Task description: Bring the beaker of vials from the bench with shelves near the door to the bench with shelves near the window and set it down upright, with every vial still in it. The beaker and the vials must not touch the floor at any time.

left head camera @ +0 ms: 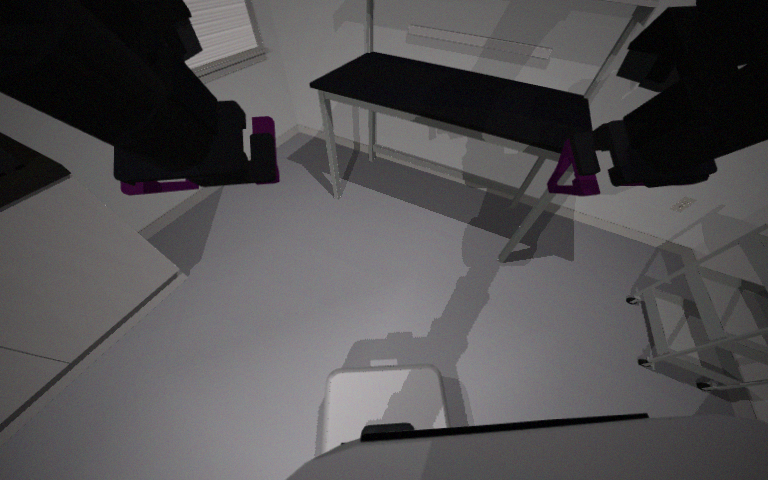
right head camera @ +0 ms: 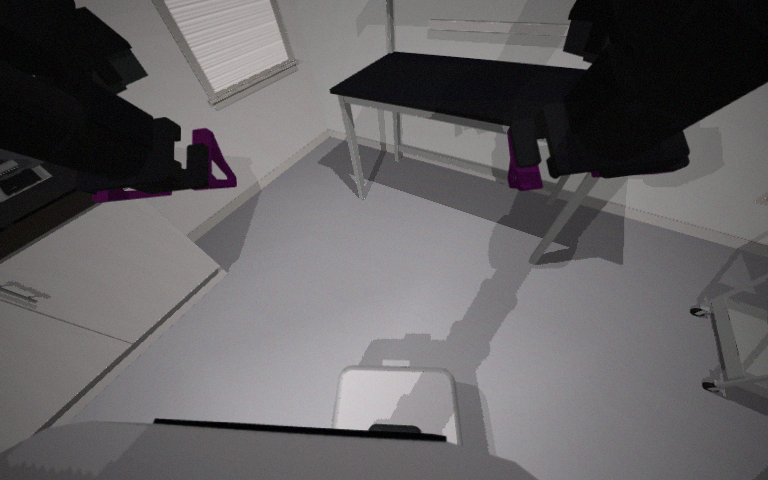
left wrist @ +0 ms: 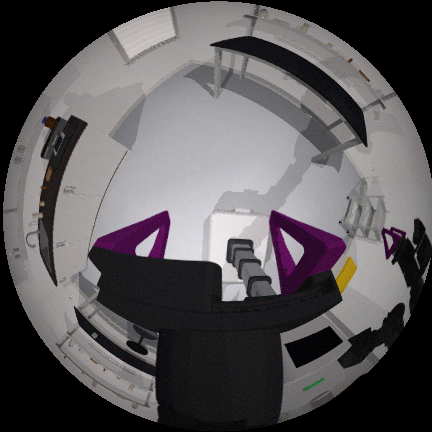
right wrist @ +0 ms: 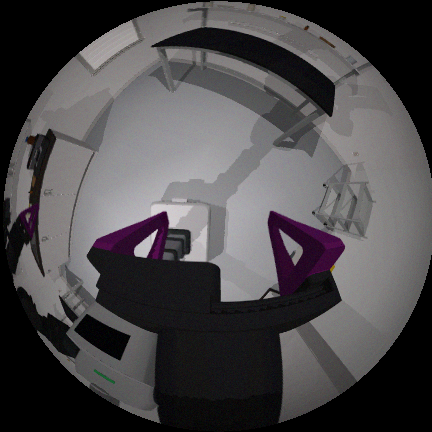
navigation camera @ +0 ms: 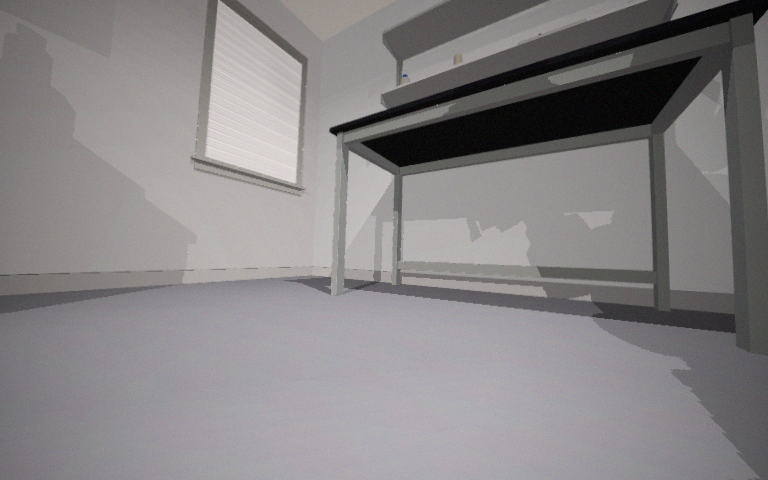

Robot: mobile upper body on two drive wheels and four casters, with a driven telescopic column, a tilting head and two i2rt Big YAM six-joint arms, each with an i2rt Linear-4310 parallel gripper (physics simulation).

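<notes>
A black-topped bench with shelves (left head camera: 453, 96) (right head camera: 453, 84) (left wrist: 300, 65) (right wrist: 270, 55) (navigation camera: 526, 118) stands ahead, near the window (left head camera: 223, 28) (right head camera: 232, 48) (navigation camera: 249, 101). A second black-topped bench with shelves (left wrist: 115, 349) shows small at the lower left of the left wrist view. The beaker of vials cannot be made out in any view. My left gripper (left head camera: 198, 182) (left wrist: 219, 215) is open and empty, high above the floor. My right gripper (right wrist: 217, 216) is open and empty, also away from both benches.
A cabinet with a dark top (left head camera: 84, 266) (right head camera: 113, 271) stands at the picture's left. A wheeled metal rack (left head camera: 654, 322) (right head camera: 726, 339) stands at the right. A dark stool (left wrist: 137, 346) is near the second bench. Small items sit on the near bench's shelves.
</notes>
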